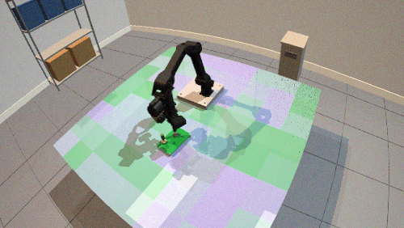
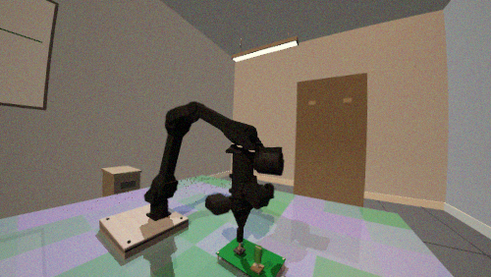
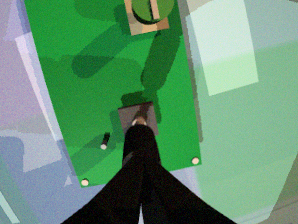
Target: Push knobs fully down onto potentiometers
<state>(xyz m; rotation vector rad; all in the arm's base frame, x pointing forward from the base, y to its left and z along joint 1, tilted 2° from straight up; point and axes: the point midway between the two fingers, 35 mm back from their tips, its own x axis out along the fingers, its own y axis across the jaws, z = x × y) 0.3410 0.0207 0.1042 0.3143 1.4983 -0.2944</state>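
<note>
The dark knob is 2 cm below my gripper tip. The rest, counted from my gripper tip: potentiometer knob (6 cm ahead, 3 cm to the right, 3 cm below).
</note>
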